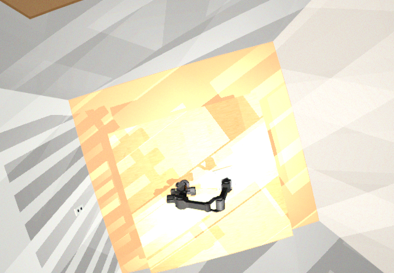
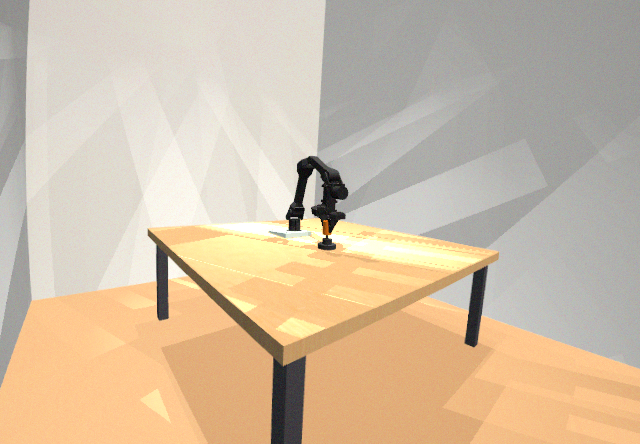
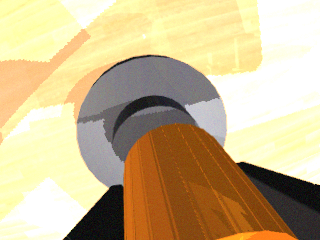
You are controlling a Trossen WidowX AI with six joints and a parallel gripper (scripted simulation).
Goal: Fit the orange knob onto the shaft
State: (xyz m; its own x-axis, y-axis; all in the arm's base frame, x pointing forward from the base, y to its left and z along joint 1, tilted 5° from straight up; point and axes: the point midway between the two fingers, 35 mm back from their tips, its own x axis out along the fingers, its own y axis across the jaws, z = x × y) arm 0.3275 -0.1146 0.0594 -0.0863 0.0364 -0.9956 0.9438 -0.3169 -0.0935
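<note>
Right now my gripper tip is 2 cm below the orange knob. From my gripper tip the other things lie so: pedestal (4 cm below).
</note>
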